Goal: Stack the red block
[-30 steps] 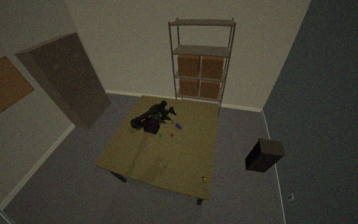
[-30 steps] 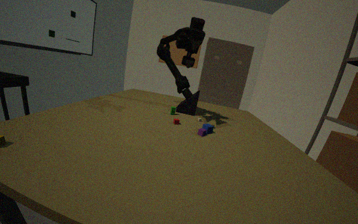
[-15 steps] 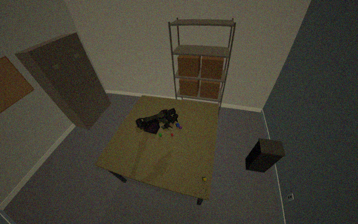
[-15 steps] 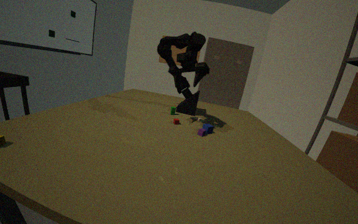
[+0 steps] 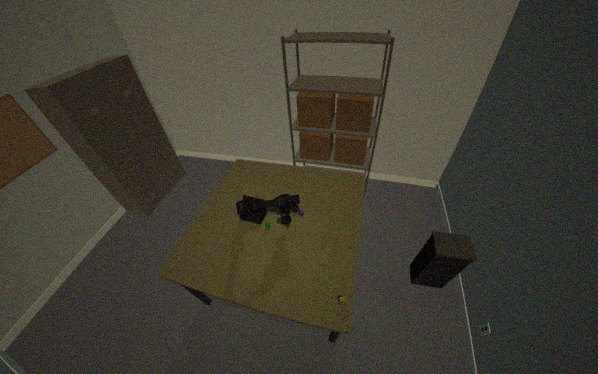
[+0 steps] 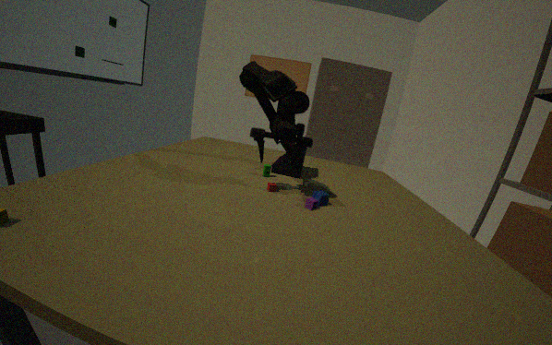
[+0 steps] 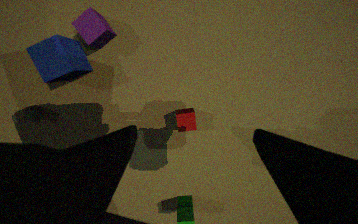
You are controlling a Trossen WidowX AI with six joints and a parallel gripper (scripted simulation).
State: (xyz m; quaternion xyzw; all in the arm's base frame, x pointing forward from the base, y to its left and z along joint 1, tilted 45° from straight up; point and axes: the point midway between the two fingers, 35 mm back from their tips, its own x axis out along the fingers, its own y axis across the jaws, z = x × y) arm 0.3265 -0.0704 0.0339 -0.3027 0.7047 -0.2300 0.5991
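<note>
Now: gripper tip 80 mm above the red block and 20 mm past it. From my gripper tip the other things lie so: small white block (140 mm to the left, 120 mm behind, 90 mm below); then purple block (120 mm to the left, 80 mm below, 70 mm ahead); then blue block (150 mm to the left, 70 mm below, 30 mm ahead).
</note>
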